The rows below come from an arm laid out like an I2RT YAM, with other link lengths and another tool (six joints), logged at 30 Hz.
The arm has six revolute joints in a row. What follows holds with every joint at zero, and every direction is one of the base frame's.
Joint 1 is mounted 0.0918 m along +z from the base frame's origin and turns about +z.
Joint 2 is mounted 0.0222 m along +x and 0.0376 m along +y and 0.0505 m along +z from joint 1 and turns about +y.
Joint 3 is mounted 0.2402 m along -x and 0.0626 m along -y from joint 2 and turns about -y.
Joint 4 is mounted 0.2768 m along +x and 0.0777 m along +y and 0.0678 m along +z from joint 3 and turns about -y.
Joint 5 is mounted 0.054 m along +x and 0.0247 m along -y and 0.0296 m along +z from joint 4 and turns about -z.
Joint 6 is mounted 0.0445 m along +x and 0.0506 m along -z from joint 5 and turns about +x.
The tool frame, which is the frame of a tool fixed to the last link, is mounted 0.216 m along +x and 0.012 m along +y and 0.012 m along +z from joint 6; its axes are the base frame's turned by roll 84.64, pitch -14.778 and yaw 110.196 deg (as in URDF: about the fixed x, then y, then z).
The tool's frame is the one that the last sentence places.
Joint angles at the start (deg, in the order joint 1, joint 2, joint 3, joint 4, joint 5, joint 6):
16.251 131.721 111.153 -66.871 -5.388 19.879
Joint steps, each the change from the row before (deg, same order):
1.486 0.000 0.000 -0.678 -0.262 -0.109
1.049 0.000 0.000 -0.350 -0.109 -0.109
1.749 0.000 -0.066 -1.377 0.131 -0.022
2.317 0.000 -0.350 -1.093 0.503 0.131
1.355 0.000 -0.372 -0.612 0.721 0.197
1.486 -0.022 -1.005 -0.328 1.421 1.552
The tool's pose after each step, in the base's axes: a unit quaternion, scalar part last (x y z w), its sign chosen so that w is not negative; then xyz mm. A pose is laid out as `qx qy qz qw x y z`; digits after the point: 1 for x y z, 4 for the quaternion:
-0.7892 -0.5740 -0.1672 0.1408 428.8 201.0 -24.7
-0.7838 -0.5815 -0.1633 0.1442 423.0 208.7 -24.7
-0.7773 -0.5927 -0.1489 0.1492 409.3 218.2 -25.0
-0.7686 -0.6072 -0.1329 0.1512 393.6 229.3 -26.8
-0.7644 -0.6155 -0.1215 0.1488 384.3 233.2 -28.8
-0.7674 -0.6167 -0.1067 0.1392 374.1 233.6 -33.7

